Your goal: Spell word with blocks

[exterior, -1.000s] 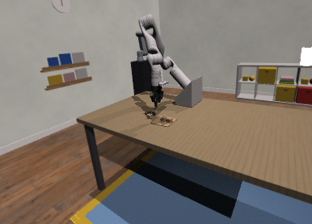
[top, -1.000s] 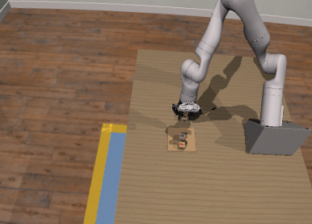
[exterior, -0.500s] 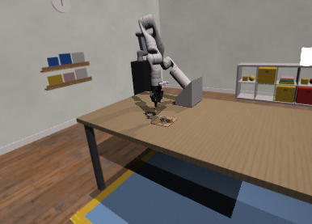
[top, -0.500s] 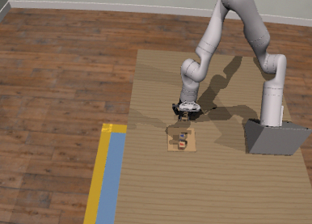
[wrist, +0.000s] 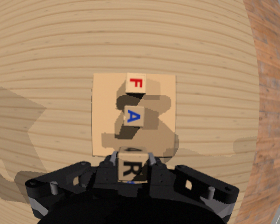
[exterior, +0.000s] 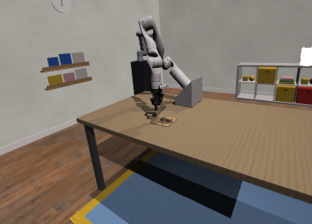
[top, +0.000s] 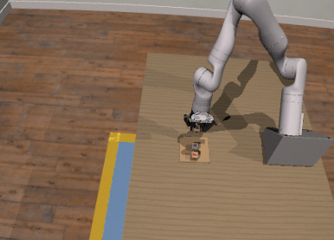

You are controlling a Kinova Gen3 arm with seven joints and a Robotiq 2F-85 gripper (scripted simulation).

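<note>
The tan mat lies 10 cm below my hand and 5 cm to the left of it. Also, from my hand: R block 1 cm below.
</note>
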